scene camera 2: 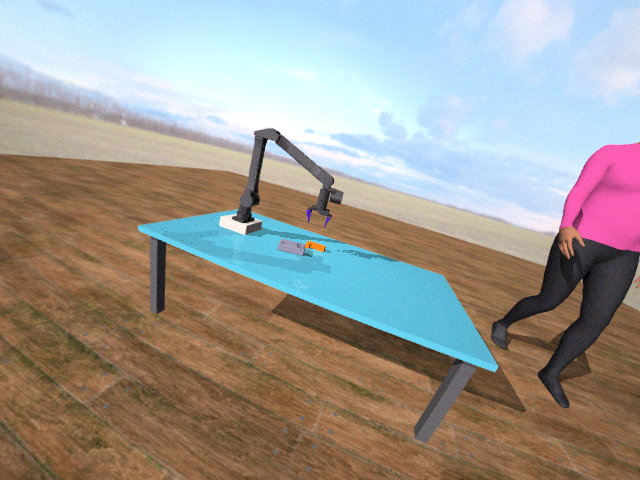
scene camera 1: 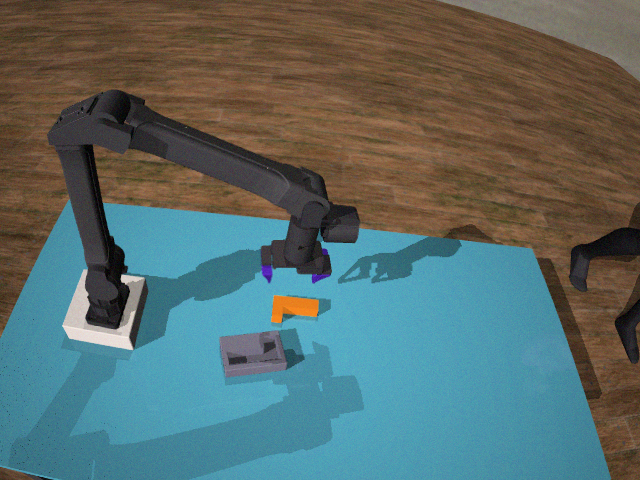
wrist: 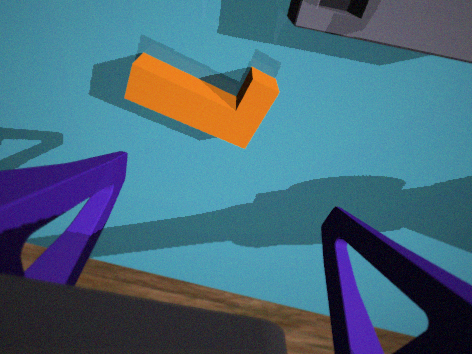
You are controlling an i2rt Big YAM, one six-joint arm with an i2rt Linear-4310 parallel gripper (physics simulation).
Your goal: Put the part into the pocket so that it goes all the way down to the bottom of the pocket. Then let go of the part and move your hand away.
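Observation:
The part, an orange L-shaped block, lies flat on the blue table. The grey block with the pocket stands beside it, apart from it, nearer the front in scene camera 1. Its pocket is an L-shaped recess and holds no part. In the wrist view a piece of the grey block shows at the top right. My gripper has purple fingers, wide open and empty. It hangs above the table, near the orange part but not around it.
The arm's white base stands at the left end of the blue table. A person in a pink top stands on the floor past the table's right end. Dark arm shadows cross the table.

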